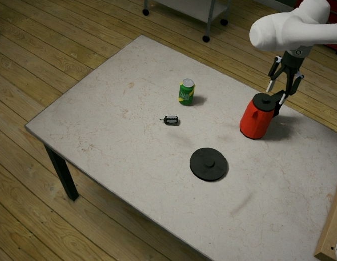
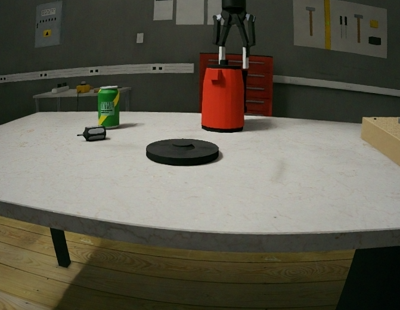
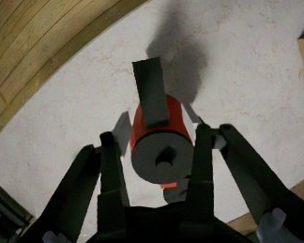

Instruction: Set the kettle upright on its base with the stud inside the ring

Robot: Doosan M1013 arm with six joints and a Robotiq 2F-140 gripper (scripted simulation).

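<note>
The red kettle is 20 mm ahead of my hand, 30 mm to the left of it and 100 mm below it. From my hand the other things lie so: black round base (130 mm ahead, 330 mm to the left, 190 mm below); black tool (370 mm ahead, 220 mm to the left, 190 mm below).
</note>
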